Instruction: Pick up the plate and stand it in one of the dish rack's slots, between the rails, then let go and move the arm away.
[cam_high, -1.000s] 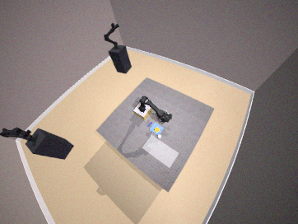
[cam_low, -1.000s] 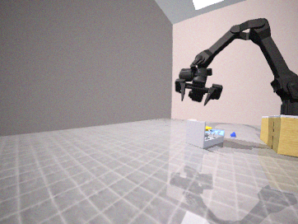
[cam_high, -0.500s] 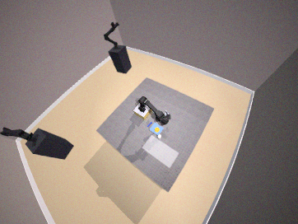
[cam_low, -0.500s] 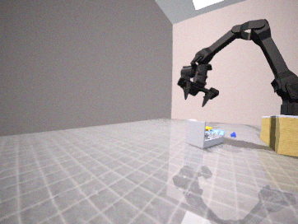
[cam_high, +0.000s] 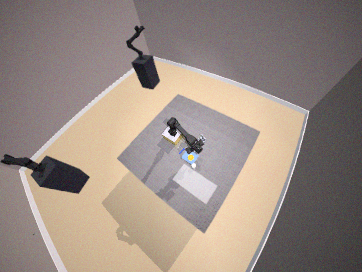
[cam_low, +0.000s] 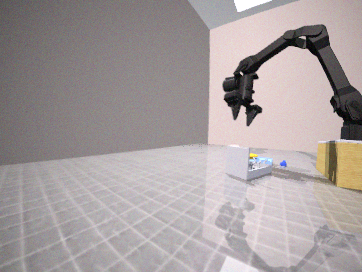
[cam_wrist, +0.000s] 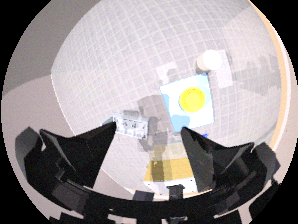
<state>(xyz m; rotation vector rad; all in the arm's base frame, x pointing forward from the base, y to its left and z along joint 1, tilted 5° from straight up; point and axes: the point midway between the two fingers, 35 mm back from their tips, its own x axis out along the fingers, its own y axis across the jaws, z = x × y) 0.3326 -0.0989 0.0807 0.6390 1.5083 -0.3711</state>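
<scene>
Now: gripper tip 140 mm above the plate, 70 mm to the left of it and 40 mm past it. Round my gripper tip: white cup: 150 mm to the right, 130 mm below, 30 mm ahead; dish rack: 150 mm to the left, 130 mm below, 30 mm behind; blue spoon: 170 mm behind, 150 mm below, 30 mm to the right.
</scene>
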